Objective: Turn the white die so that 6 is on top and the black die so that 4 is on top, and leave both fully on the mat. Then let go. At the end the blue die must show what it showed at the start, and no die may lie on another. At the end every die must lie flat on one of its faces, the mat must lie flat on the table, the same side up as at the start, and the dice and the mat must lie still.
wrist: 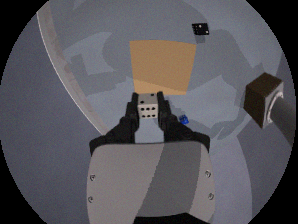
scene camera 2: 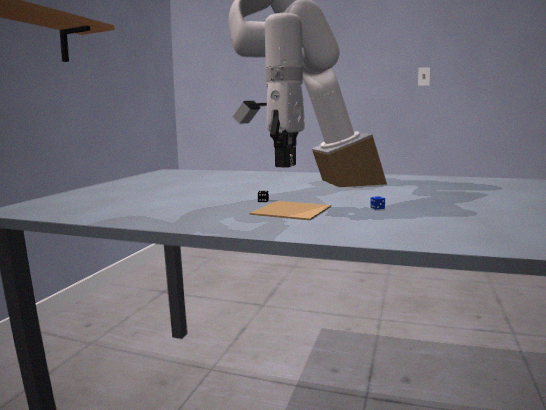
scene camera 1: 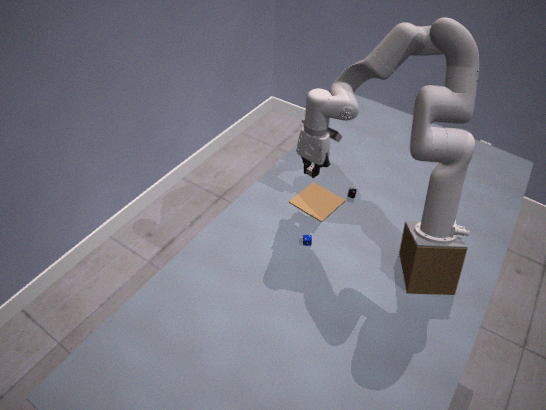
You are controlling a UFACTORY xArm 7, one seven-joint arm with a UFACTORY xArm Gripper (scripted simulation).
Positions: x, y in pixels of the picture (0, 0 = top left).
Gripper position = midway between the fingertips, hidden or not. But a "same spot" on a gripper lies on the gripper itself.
gripper: wrist; scene camera 2; scene camera 1 311, 174
mat: wrist 158, 65; scene camera 2; scene camera 1
same spot on mat: point(scene camera 2: 304, 211) = point(scene camera 1: 307, 204)
same spot on gripper: point(wrist: 174, 130) = point(scene camera 2: 283, 137)
